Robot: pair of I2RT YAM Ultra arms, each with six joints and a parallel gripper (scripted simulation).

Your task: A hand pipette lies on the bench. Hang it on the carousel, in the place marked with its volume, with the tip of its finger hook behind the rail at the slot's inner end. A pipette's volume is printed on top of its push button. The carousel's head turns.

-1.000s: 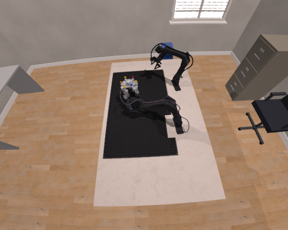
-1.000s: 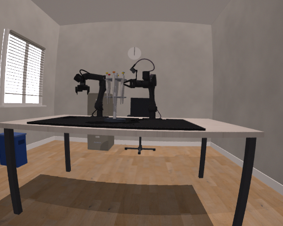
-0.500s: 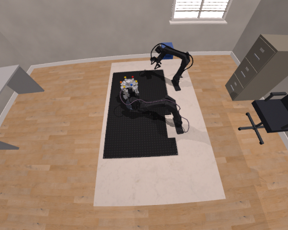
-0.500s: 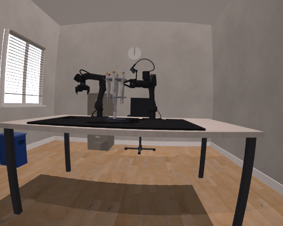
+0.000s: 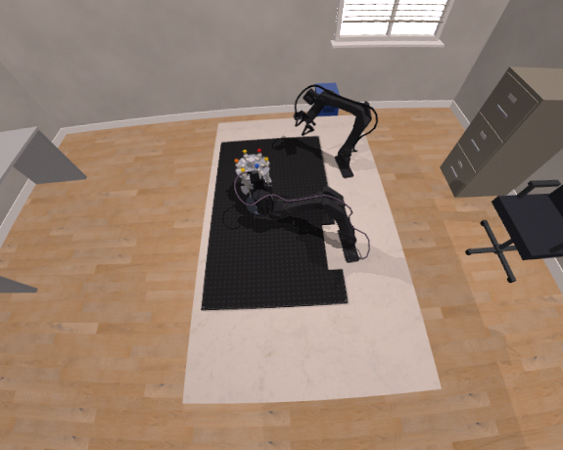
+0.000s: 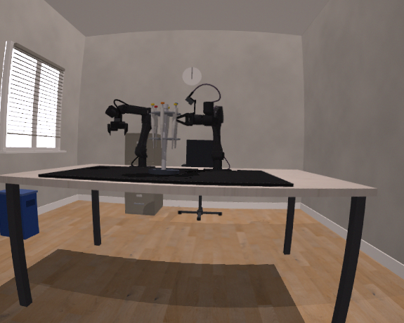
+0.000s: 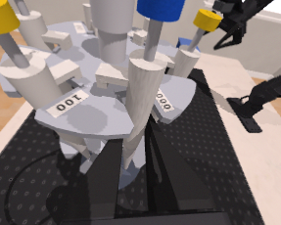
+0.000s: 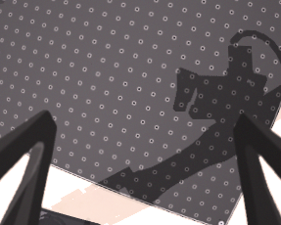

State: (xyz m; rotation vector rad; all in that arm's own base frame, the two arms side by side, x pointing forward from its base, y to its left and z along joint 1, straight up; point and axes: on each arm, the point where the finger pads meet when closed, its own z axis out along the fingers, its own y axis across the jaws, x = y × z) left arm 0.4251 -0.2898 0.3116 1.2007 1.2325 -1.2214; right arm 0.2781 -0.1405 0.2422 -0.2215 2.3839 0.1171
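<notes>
The hand pipette is 3 cm below my left hand and 1 cm ahead of it.
</notes>
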